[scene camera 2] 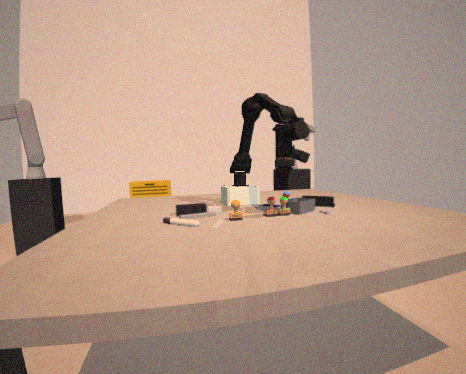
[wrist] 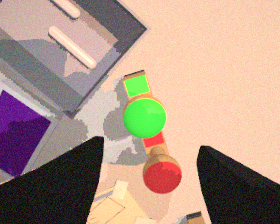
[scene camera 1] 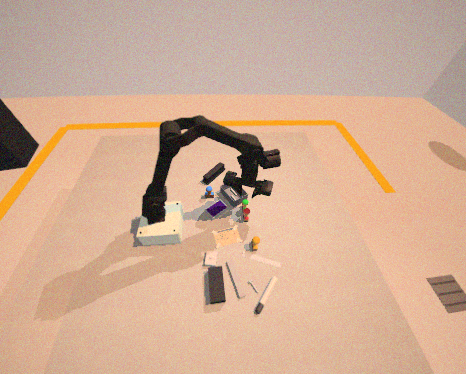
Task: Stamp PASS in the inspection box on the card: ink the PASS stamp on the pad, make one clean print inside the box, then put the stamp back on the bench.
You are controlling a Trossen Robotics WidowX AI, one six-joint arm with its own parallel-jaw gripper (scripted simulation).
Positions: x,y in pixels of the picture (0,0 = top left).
Labels:
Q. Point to a green-knobbed stamp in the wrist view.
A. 144,115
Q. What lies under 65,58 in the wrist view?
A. A grey tray.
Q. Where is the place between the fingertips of my gripper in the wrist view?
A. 151,150

